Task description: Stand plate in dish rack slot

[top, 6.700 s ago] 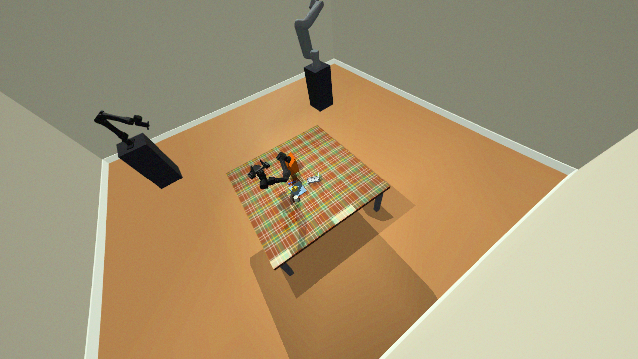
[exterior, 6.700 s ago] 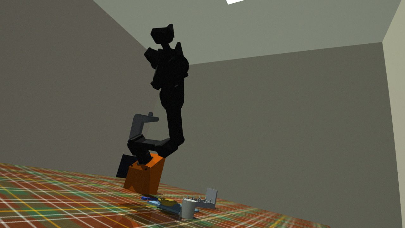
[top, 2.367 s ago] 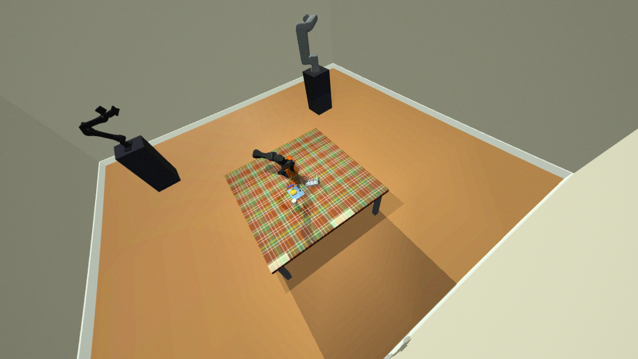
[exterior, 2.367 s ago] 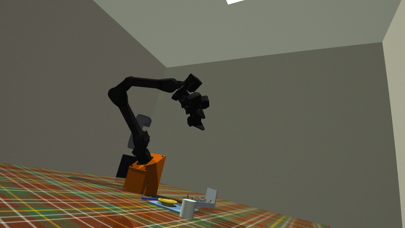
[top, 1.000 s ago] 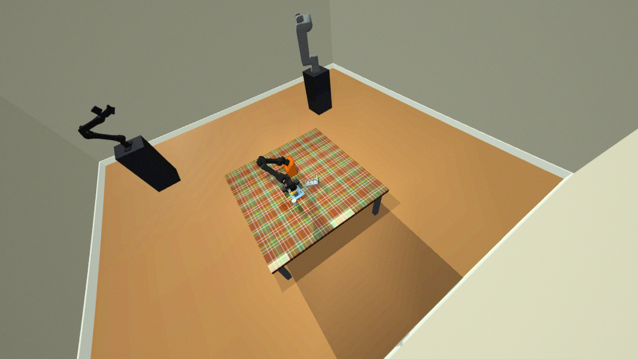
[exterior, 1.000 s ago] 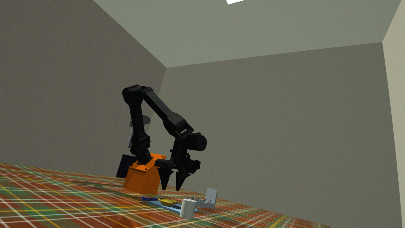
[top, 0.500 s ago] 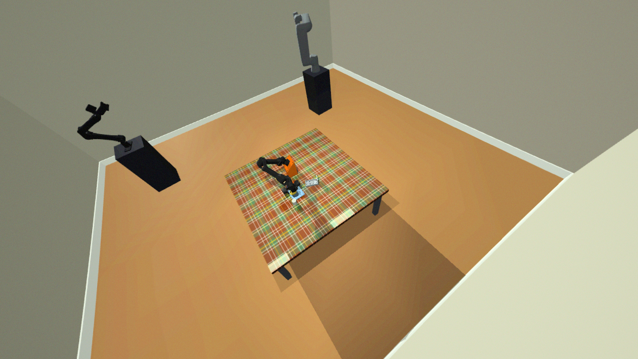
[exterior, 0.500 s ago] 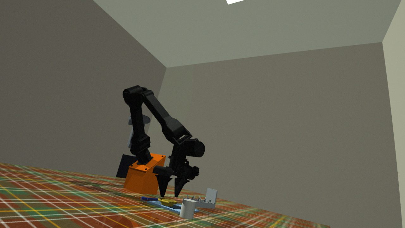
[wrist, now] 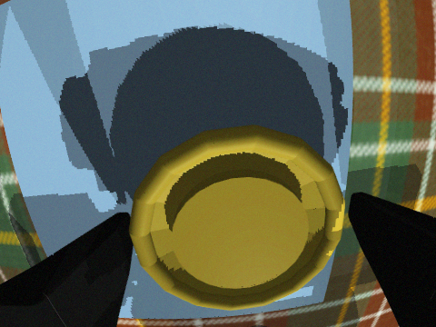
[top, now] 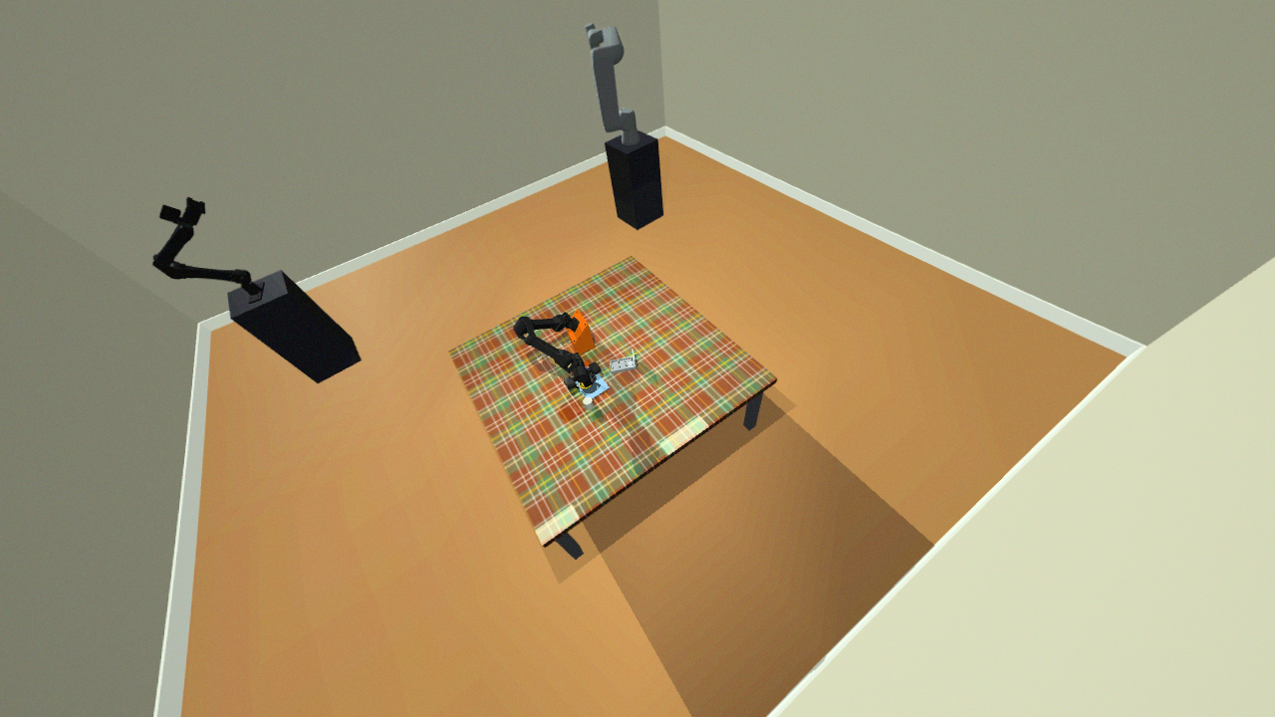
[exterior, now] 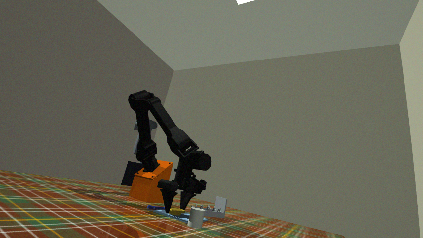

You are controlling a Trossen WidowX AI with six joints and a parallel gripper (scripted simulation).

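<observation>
My gripper tip is now 1 cm below the yellow plate. Round my gripper tip: white cup 11 cm ahead, 5 cm to the right, 1 cm above; blue spoon 10 cm behind, 2 cm to the left, 1 cm below; light blue mat 1 cm ahead, 2 cm to the left, 1 cm below.
</observation>
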